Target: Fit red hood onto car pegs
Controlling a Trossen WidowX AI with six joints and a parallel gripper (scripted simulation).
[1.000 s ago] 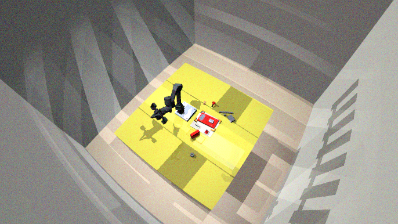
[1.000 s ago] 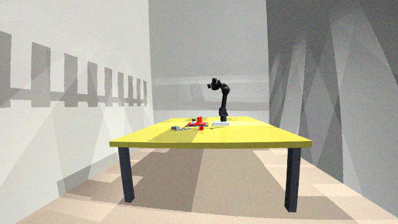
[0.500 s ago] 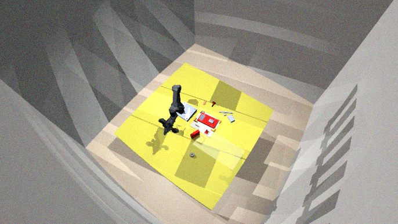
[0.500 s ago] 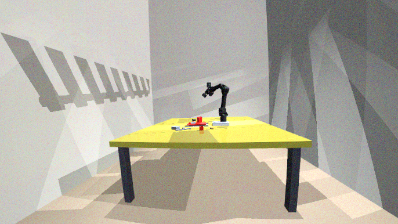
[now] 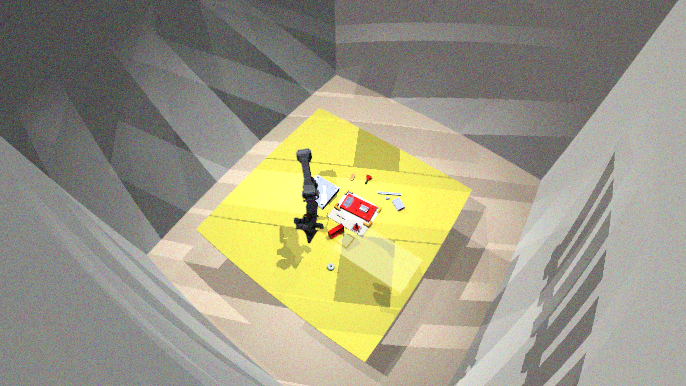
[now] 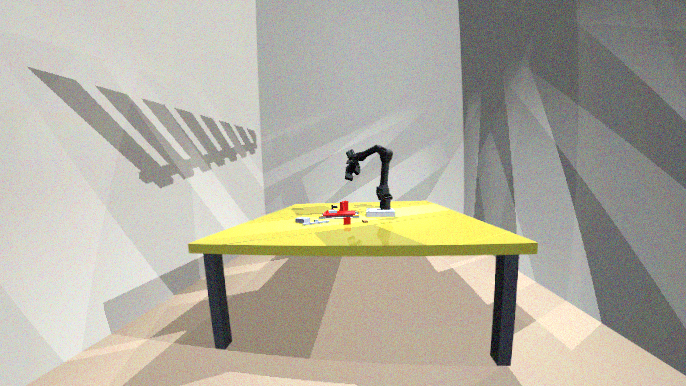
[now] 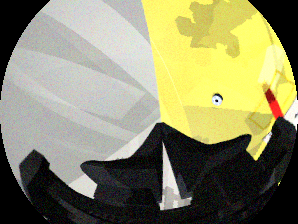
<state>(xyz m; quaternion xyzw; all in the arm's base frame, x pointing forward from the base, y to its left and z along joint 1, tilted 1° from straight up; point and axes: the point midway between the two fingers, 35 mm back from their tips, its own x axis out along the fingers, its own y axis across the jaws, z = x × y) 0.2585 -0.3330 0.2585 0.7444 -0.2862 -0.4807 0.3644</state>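
The red hood lies 23 cm below my gripper tip, 22 cm to the left of it and 1 cm ahead of it. From my gripper tip the other things lie so: peach piece (61 cm to the left, 26 cm below, 12 cm behind); then white jig (41 cm to the left, 25 cm below, 4 cm ahead).
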